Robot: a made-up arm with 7 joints. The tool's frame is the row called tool. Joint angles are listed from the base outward.
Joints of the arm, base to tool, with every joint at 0 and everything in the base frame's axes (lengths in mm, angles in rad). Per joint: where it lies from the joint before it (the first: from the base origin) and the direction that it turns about. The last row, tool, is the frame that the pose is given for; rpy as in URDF.
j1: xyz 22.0 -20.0 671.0 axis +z
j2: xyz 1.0 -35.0 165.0 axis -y
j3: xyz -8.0 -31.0 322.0 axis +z
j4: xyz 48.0 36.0 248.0 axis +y
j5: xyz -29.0 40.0 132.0 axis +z
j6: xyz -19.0 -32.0 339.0 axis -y
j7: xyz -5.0 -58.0 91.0 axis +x
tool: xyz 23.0 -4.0 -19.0 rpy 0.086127 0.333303 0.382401
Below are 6 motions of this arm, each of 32 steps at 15 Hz.
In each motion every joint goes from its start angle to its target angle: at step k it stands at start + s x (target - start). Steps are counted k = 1, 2, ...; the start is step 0. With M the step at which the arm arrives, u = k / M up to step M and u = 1 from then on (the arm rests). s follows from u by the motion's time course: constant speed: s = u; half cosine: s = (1 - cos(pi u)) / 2; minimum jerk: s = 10 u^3 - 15 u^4 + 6 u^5.
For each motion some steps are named. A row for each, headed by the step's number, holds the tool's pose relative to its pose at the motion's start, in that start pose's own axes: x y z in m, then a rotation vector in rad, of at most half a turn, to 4 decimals.
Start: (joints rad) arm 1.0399 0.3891 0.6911 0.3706 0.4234 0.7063 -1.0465
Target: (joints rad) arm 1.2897 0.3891 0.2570 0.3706 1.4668 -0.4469 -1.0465
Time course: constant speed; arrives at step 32
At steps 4, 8, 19, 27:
4: 0.0141 -0.0092 -0.0141 0.0140 -0.0191 0.1686
8: 0.0284 -0.0152 -0.0259 0.0115 -0.0438 0.3360
19: 0.0627 -0.0173 -0.0455 -0.0839 -0.1338 0.7772
27: 0.0769 -0.0086 -0.0494 -0.2364 -0.2100 1.0644

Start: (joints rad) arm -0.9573 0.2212 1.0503 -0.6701 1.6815 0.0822 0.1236
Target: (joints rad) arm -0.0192 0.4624 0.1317 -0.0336 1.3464 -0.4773 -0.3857
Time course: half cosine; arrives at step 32
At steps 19, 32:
19: -0.0560 0.0157 0.0127 0.0856 0.3490 -0.2183
32: -0.1624 0.0636 -0.0331 0.1495 0.4741 -0.2789

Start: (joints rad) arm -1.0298 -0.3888 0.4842 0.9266 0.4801 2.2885 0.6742
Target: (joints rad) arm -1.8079 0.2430 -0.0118 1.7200 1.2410 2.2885 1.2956
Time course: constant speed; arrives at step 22
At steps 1, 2, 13, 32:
1: -0.0094 0.0078 0.0234 -0.0055 -0.0326 -0.0134
2: -0.0197 0.0164 0.0467 -0.0120 -0.0678 -0.0257
13: -0.1814 0.1806 0.2646 -0.1371 -0.5996 -0.0259
32: -0.3596 0.3860 0.3166 -0.2930 -1.1186 0.2792

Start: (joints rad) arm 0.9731 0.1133 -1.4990 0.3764 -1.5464 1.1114 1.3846
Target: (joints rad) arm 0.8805 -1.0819 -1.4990 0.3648 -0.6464 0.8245 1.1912
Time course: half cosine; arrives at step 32
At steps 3, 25, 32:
3: -0.0052 0.0254 -0.0023 -0.0031 0.0029 0.0174
25: -0.4464 0.7846 -0.4931 -0.2679 0.4739 0.6117
32: -0.5277 0.8250 -0.5997 -0.3299 0.5774 0.6603

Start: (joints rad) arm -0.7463 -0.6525 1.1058 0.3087 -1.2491 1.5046 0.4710
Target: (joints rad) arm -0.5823 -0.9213 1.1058 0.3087 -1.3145 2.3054 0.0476
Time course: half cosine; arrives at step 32
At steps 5, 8, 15, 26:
5: 0.0073 -0.0022 -0.0140 -0.0337 -0.0173 0.0152
8: 0.0179 -0.0051 -0.0351 -0.0829 -0.0444 0.0365
15: 0.0536 -0.0104 -0.1123 -0.2475 -0.1525 0.0985
26: 0.1030 -0.0054 -0.2391 -0.4707 -0.3562 0.1531

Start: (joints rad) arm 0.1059 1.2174 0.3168 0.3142 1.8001 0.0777 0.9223
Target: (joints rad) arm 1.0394 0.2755 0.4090 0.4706 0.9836 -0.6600 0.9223
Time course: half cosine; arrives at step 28
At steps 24, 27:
24: -0.7958 -0.4415 0.1726 0.7035 0.2938 0.3240
27: -0.7937 -0.4816 0.1898 0.7409 0.3502 0.3262

